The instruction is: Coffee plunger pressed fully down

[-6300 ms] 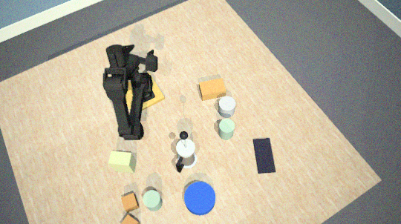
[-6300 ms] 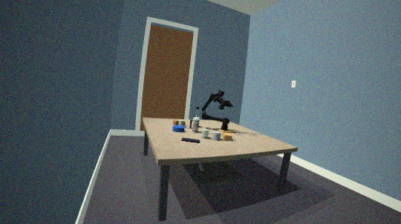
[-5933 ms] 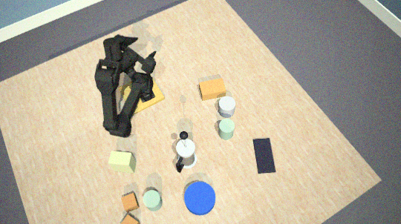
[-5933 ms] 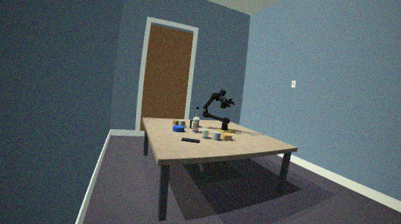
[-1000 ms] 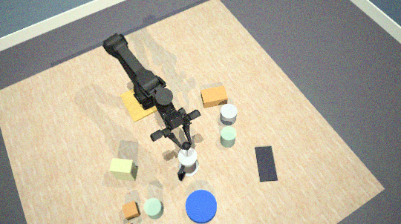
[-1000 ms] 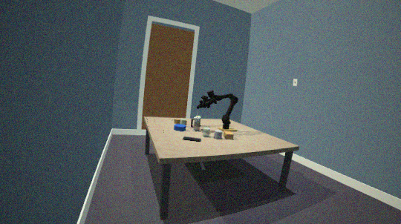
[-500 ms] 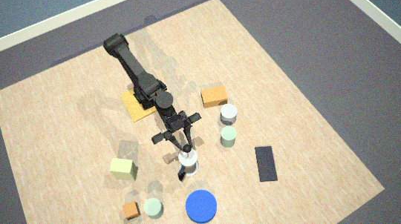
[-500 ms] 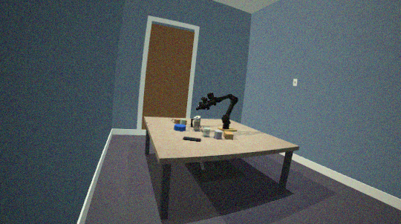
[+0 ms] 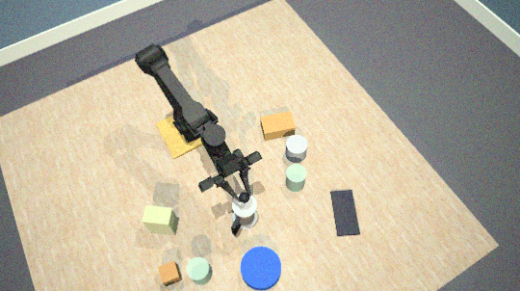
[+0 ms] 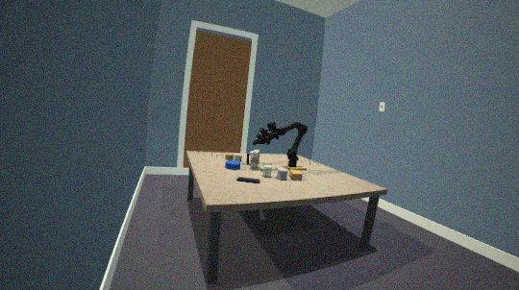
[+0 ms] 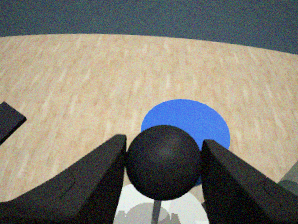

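Right now my gripper tip is 110 mm above the coffee press, 10 mm to the left of it and 10 mm past it. Also, from my gripper tip: blue disc: 190 mm below, 150 mm ahead, 30 mm to the right; flat slab: 290 mm to the left, 210 mm below, 100 mm ahead; yellow-green block: 250 mm to the right, 160 mm below, 110 mm behind.
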